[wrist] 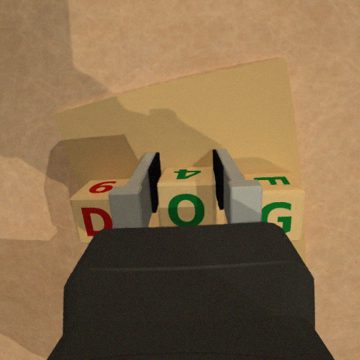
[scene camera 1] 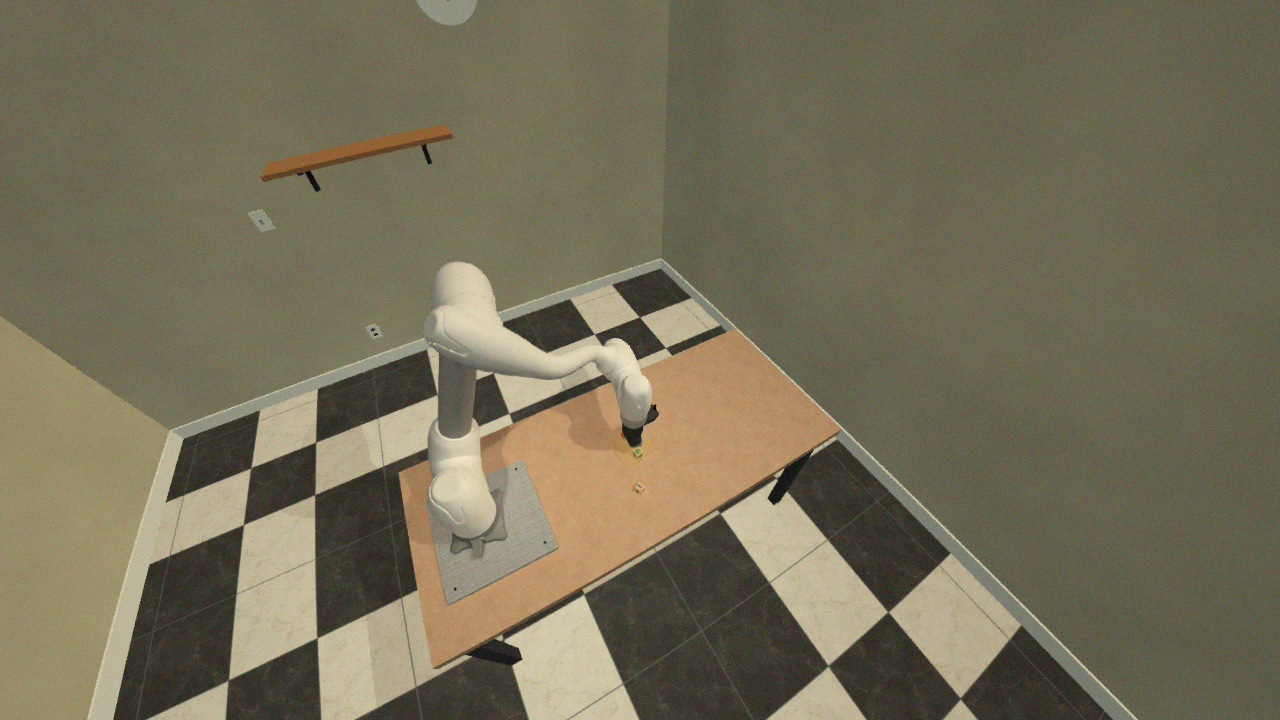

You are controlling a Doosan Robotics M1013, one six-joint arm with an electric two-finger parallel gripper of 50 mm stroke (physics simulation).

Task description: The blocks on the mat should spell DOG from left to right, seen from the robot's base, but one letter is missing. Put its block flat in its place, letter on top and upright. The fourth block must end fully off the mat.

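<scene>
In the wrist view, the D block [wrist: 96,220], the O block [wrist: 186,210] and the G block [wrist: 281,220] stand in a row from left to right on the yellow mat [wrist: 235,95], each with its letter upright. My gripper [wrist: 186,168] [scene camera 1: 634,445] is shut on the O block, with one finger at each side of it, between the other two blocks. The three blocks look level with each other. The fingers and gripper body hide parts of the D and G blocks. A fourth small block [scene camera 1: 639,488] lies on the table, off the mat; its letter is too small to read.
The wooden table [scene camera 1: 742,402] carries the grey base plate [scene camera 1: 523,537] under the robot's base. A wall shelf [scene camera 1: 358,152] hangs far behind the robot. The arm reaches over the table to the mat, and its shadow falls beside the blocks.
</scene>
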